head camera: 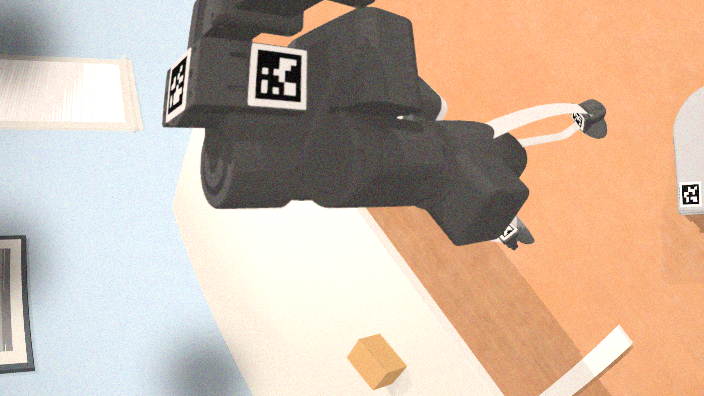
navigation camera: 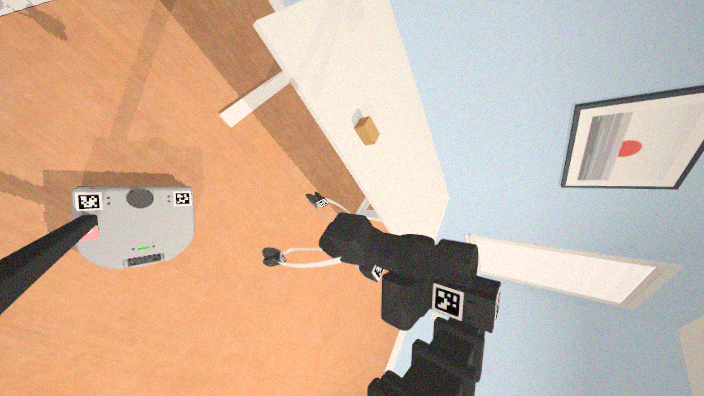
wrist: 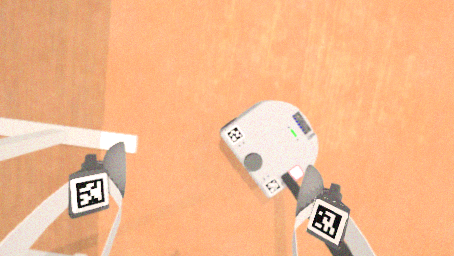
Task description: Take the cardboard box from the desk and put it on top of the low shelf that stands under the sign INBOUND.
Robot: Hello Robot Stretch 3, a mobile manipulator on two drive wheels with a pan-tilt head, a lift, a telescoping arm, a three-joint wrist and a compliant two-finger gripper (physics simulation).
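Where they show: gripper, between the fingertips: (head camera: pixel 563 177) (navigation camera: pixel 289 224); robot's base, origin of its link: (navigation camera: pixel 140 197).
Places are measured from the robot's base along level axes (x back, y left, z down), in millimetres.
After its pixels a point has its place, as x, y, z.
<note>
The cardboard box (head camera: pixel 376 361) {-263, -615, -770} (navigation camera: pixel 367 131) {-266, -613, -769}, a small orange-tan block, sits on the white desk (head camera: pixel 300 280) {-147, -905, -720} (navigation camera: pixel 400 175) {-118, -965, -720}. In the head view it is near the bottom edge; in the navigation view it is at the upper middle. My gripper (head camera: pixel 557 177) {23, -226, -866} (navigation camera: pixel 294 228) {23, -226, -866} (wrist: pixel 214 172) {23, -226, -866} is open and empty, its fingers wide apart. It is beyond the desk's long edge on the floor side, well apart from the box, and in the wrist view floor shows between the fingers. The low shelf and the sign INBOUND do not show in these views.
My grey base (head camera: pixel 692 145) {119, -116, -160} (navigation camera: pixel 145 225) {101, -9, -160} (wrist: pixel 275 140) stands on the orange wooden floor. A white desk leg (head camera: pixel 607 350) (navigation camera: pixel 255 100) (wrist: pixel 117 141) sticks out past the desk edge. A framed picture (navigation camera: pixel 605 145) {-280, -1548, -1548} and a pale framed panel (head camera: pixel 60 95) {678, -2581, -1274} (navigation camera: pixel 565 272) {719, -2624, -1576} are on the blue wall.
</note>
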